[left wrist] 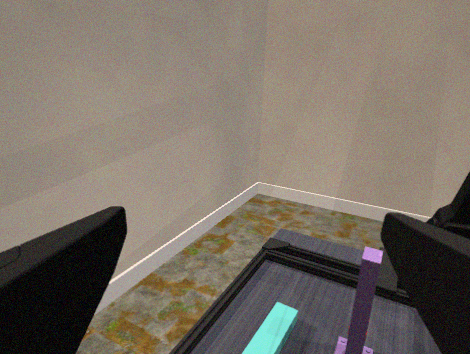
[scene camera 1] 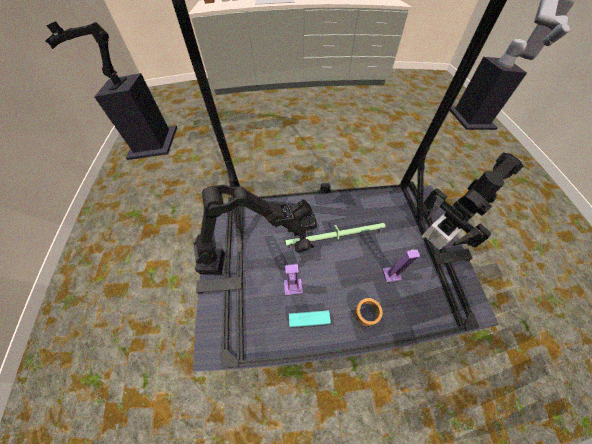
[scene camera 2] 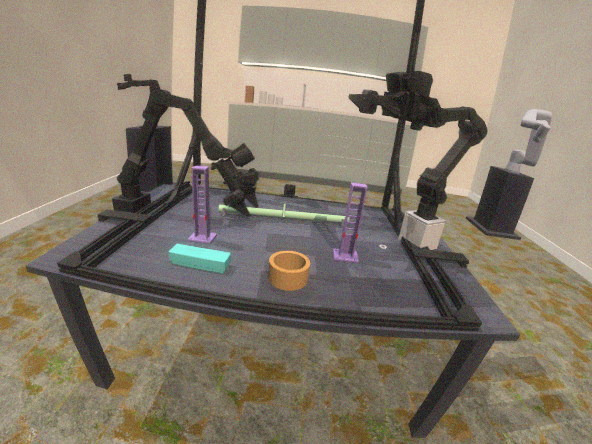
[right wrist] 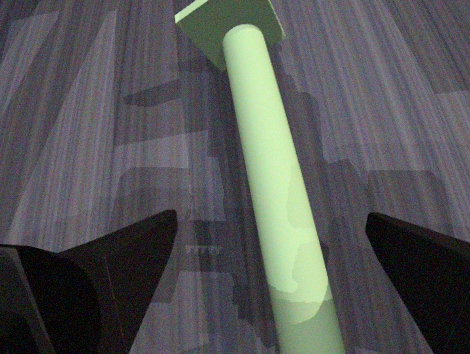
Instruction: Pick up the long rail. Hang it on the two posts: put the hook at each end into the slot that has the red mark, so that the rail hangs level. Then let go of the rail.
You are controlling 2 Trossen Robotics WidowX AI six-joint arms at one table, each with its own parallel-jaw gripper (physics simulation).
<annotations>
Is my left gripper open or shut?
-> Open.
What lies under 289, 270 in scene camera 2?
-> An orange ring.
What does the pale green rail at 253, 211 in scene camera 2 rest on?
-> The table.
</annotations>
